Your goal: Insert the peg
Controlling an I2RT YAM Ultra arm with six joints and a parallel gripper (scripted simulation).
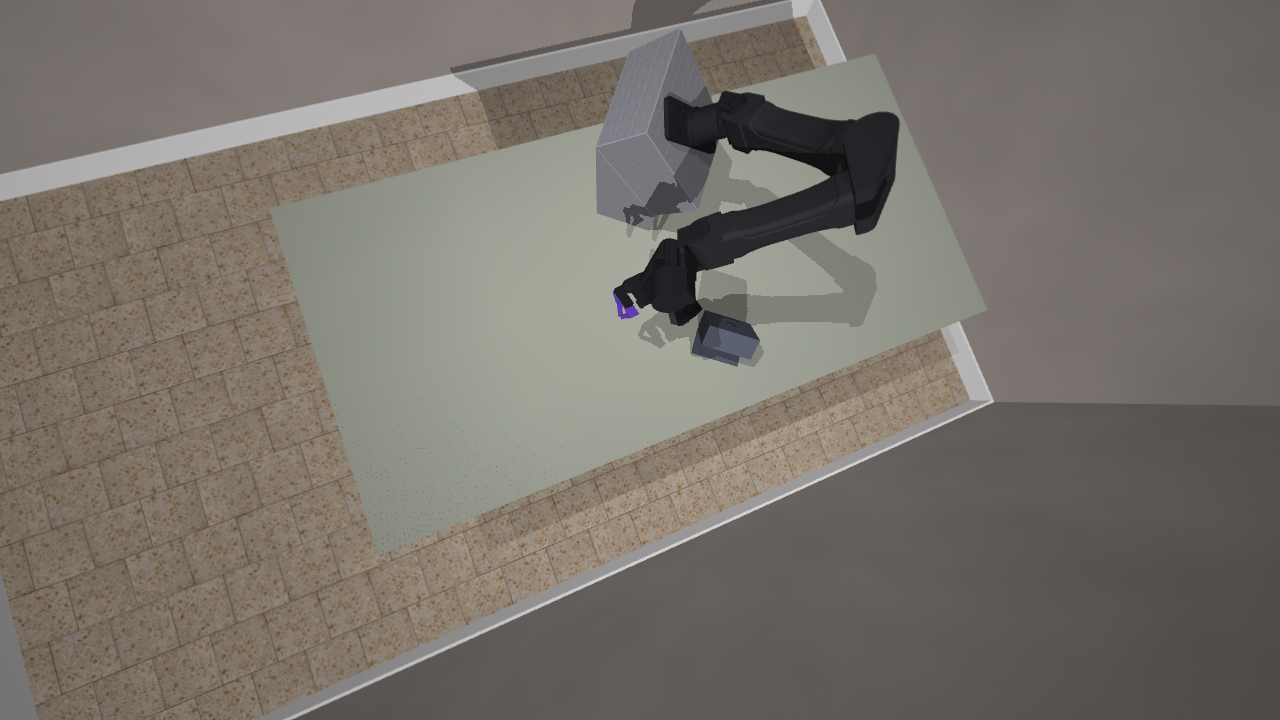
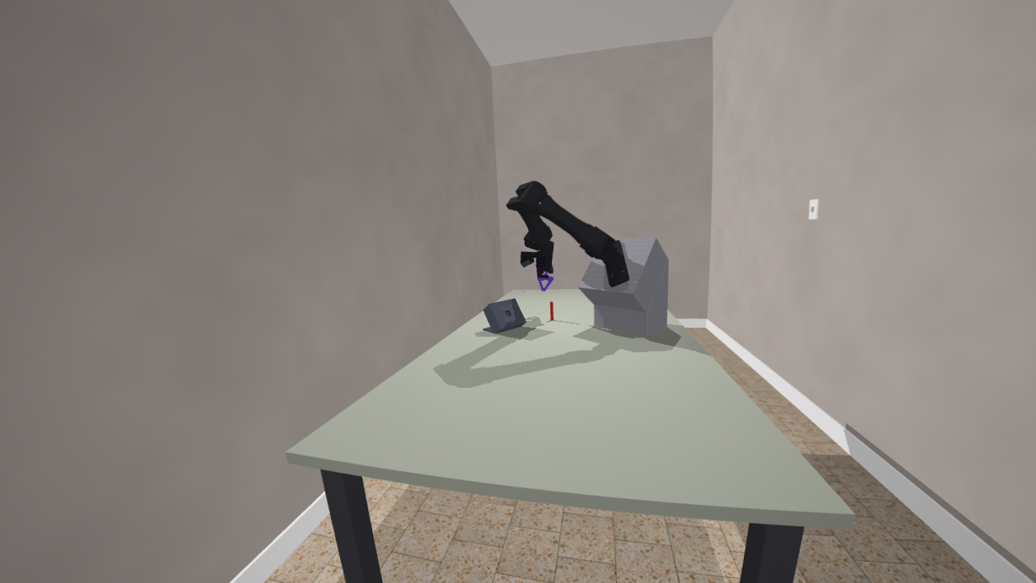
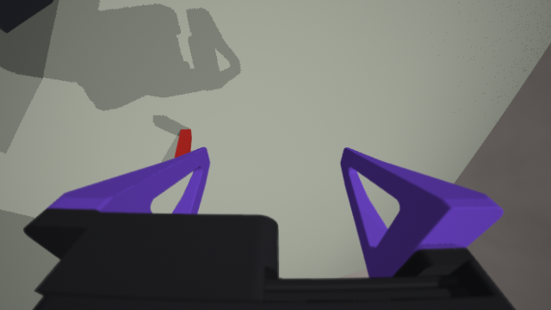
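My gripper is now 110 mm above the red peg, 60 mm past it and 50 mm to the right of it.
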